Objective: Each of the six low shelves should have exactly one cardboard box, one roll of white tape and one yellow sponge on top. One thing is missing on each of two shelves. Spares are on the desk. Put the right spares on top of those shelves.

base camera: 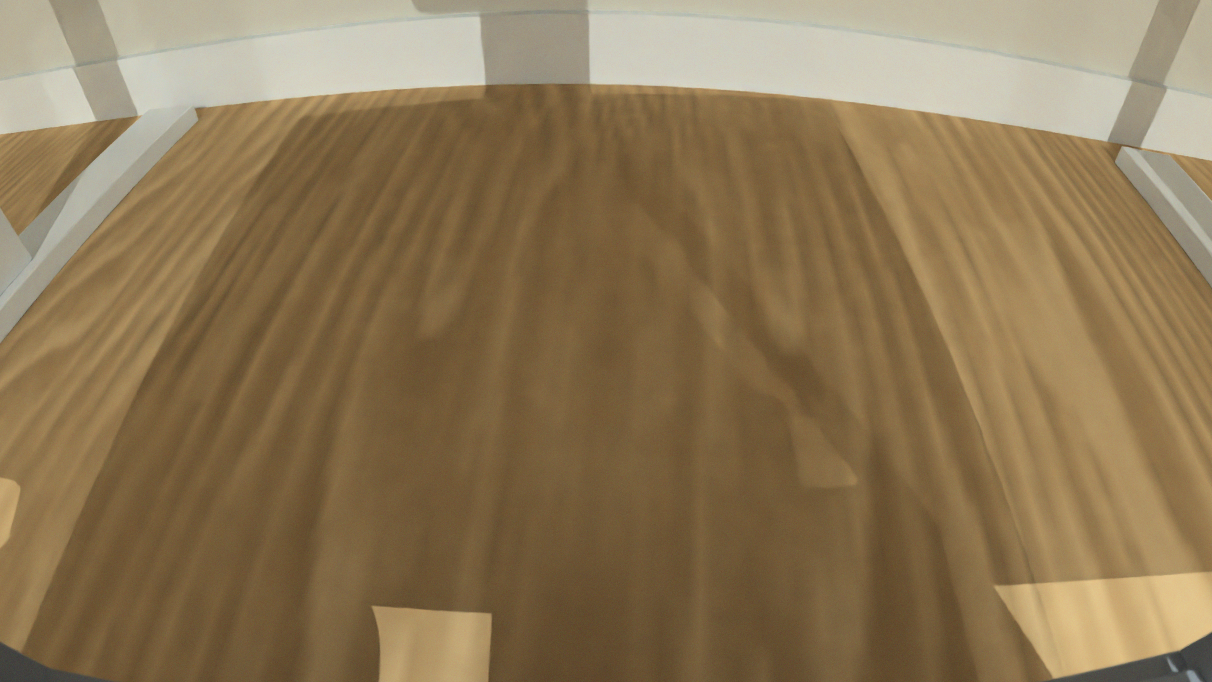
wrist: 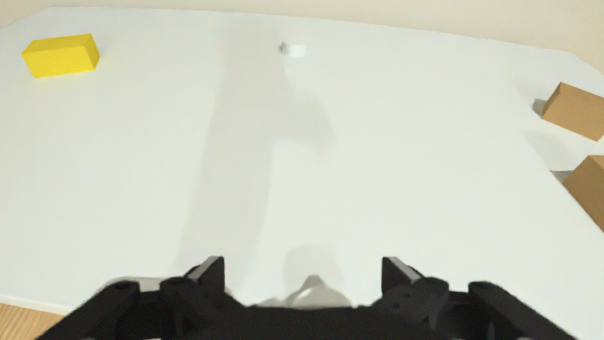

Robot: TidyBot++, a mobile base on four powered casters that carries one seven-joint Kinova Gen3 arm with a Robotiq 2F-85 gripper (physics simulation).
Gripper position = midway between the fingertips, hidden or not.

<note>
In view: my gripper (wrist: 303,274) and a white desk (wrist: 195,136).
</note>
